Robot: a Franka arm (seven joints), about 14 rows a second.
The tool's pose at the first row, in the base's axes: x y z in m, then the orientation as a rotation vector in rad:
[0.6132, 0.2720, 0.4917, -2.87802, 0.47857, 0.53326]
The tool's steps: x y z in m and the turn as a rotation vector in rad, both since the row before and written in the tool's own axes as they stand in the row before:
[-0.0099, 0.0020, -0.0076, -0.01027, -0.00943, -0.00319]
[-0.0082, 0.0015, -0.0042, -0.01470, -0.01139, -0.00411]
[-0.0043, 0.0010, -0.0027, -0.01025, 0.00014, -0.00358]
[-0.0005, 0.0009, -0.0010, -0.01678, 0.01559, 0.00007]
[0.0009, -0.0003, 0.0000, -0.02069, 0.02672, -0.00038]
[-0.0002, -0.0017, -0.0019, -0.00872, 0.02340, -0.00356]
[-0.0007, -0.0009, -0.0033, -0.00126, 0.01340, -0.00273]
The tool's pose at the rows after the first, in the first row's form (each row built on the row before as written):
[0.6062, 0.2712, 0.5022, -2.88420, 0.47109, 0.55013]
[0.5998, 0.2711, 0.5090, -2.89371, 0.46126, 0.57145]
[0.5966, 0.2707, 0.5131, -2.90370, 0.45441, 0.57476]
[0.5962, 0.2698, 0.5141, -2.92607, 0.45390, 0.55901]
[0.5971, 0.2698, 0.5138, -2.95657, 0.45336, 0.52832]
[0.5981, 0.2712, 0.5157, -2.97427, 0.44916, 0.49710]
[0.5987, 0.2718, 0.5191, -2.98074, 0.44610, 0.47765]

